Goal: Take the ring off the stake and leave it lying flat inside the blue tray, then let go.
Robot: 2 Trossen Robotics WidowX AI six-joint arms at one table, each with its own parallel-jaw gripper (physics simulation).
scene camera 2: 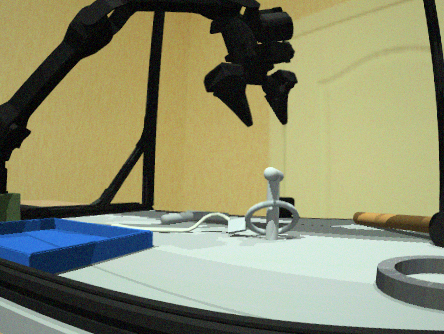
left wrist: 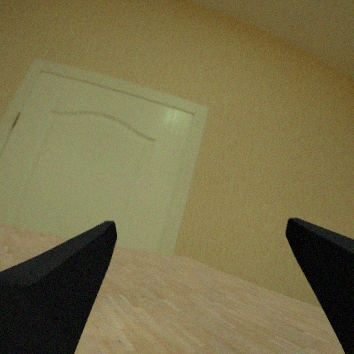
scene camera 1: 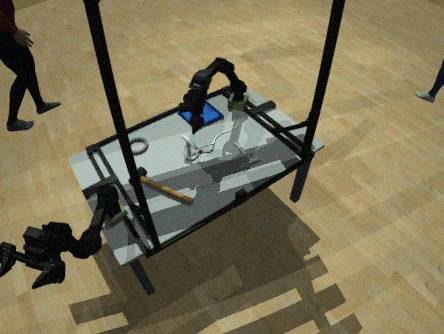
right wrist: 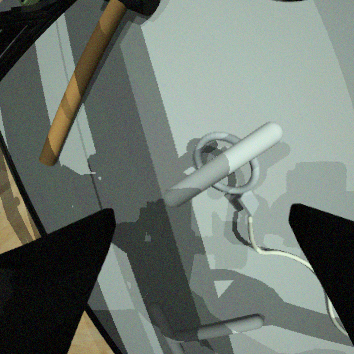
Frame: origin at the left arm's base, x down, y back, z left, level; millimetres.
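Where they show: left gripper, fingertip midpoint: [left wrist: 201, 228] [scene camera 1: 15, 281]; right gripper, fingertip midpoint: [scene camera 2: 268, 125] [scene camera 1: 192, 129] [right wrist: 201, 214]; left arm's base at its link origin: [scene camera 1: 112, 210]; right arm's base at its link origin: [scene camera 1: 238, 97].
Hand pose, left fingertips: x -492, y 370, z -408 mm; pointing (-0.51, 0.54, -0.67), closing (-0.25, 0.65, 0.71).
Note:
Things, the pixels of their centre, and the offset from my left fingertips. "pt": a spot on its surface instead.
- pale grey T-shaped stake at the middle of its body: [right wrist: 221, 163] [scene camera 2: 273, 222] [scene camera 1: 190, 152] dx +504, dy -861, dz +460 mm
- thin grey ring at a spot on its surface: [right wrist: 256, 172] pt dx +477, dy -891, dz +486 mm
- blue tray at the middle of its body: [scene camera 2: 46, 238] [scene camera 1: 200, 113] dx +519, dy -1112, dz +687 mm
- hammer at the middle of its body: [right wrist: 83, 71] [scene camera 2: 403, 222] [scene camera 1: 161, 187] dx +510, dy -621, dz +379 mm
- thicker dark grey ring at a spot on its surface: [scene camera 2: 390, 285] pt dx +522, dy -745, dz +737 mm
- second T-shaped piece at a spot on its surface: [right wrist: 235, 326] [scene camera 2: 176, 215] pt dx +513, dy -1078, dz +338 mm
A pale grey T-shaped stake [scene camera 1: 190, 142] [scene camera 2: 272, 190] [right wrist: 252, 146] stands upright on the table. A thin grey ring [scene camera 2: 297, 219] [right wrist: 256, 172] hangs tilted around its post, under the crossbar, with a small tag and white cord beside it. The blue tray [scene camera 1: 215, 119] [scene camera 2: 100, 253] lies at the table's back edge in scene camera 1. My right gripper [scene camera 2: 268, 124] [right wrist: 201, 214] is open and empty, high above the stake; its fingers point down. My left gripper [scene camera 1: 19, 281] [left wrist: 201, 228] is open and empty, out beyond the table's left end. Neither touches the ring.
A hammer [scene camera 1: 167, 190] [scene camera 2: 392, 220] [right wrist: 82, 80] lies left of the stake in the right wrist view. A thicker dark grey ring [scene camera 2: 390, 285] lies flat at the right in scene camera 2. A second T-shaped piece [scene camera 2: 175, 218] [right wrist: 235, 326] lies down. Black frame posts [scene camera 1: 111, 95] [scene camera 1: 324, 75] rise beside the table.

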